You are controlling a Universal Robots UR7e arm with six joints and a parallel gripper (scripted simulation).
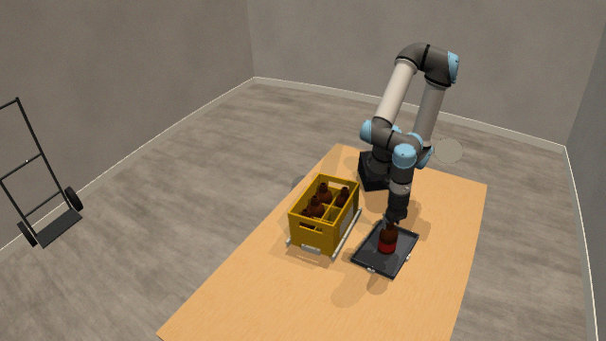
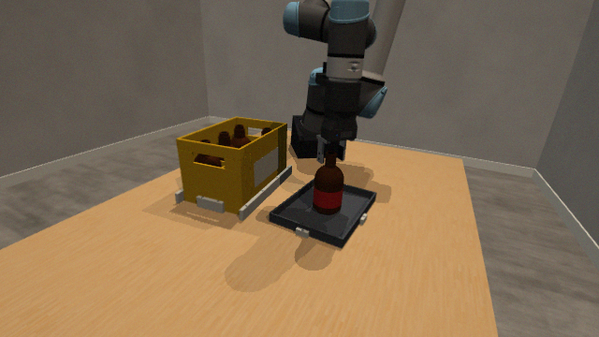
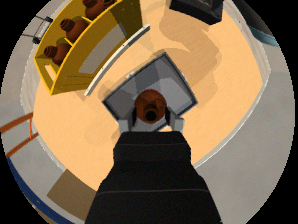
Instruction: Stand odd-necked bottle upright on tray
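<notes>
My gripper is now 70 mm above the bottle. Also, from my hand: yellow crate (30 mm ahead, 270 mm to the right, 70 mm below); dark tray (150 mm below).
</notes>
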